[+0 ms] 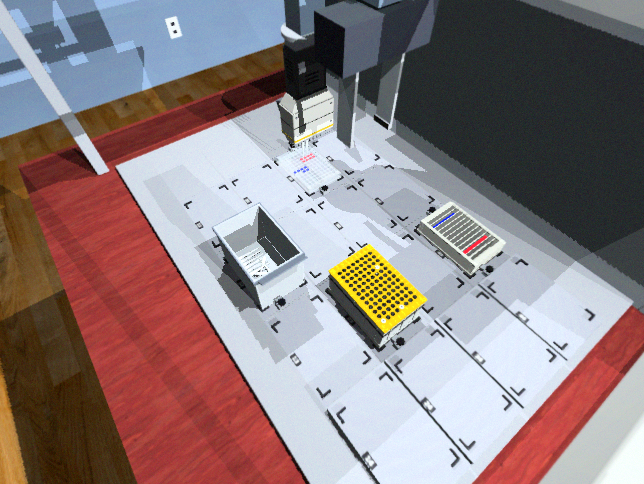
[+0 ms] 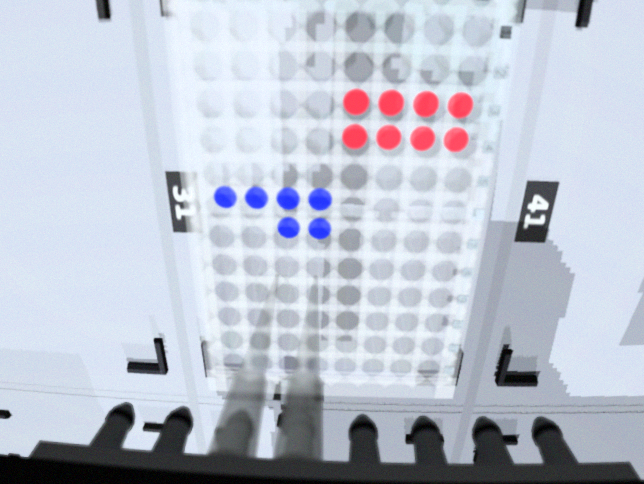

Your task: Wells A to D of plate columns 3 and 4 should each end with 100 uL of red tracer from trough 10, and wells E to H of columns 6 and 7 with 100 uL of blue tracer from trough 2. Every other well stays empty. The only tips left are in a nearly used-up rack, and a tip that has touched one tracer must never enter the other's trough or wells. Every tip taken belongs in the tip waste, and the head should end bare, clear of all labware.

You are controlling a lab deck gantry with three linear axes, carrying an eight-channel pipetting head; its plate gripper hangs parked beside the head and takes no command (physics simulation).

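Note:
The pipetting head (image 1: 307, 115) is over the plate (image 1: 315, 186) (image 2: 333, 390). Two pale tips (image 1: 305, 148) (image 2: 299, 411) hang from neighbouring channels, with no colour visible in them; the other six nozzles are bare. Red fills A to D of columns 3 and 4 (image 2: 388, 137). Blue fills E to H of column 6 (image 2: 256, 197) and E and F of column 7 (image 2: 288, 227); G and H there look empty. The trough block (image 1: 463, 264) shows a blue trough (image 1: 443, 220) and a red trough (image 1: 475, 244). The plate gripper's fingers cannot be made out.
A yellow tip rack (image 1: 333, 272) stands in the middle foreground, mostly empty holes, with a few pale tips near one end and one near the other. The open grey tip waste bin (image 1: 283, 287) stands left of it, with pale tips inside. A gantry post (image 1: 347, 109) stands behind the plate.

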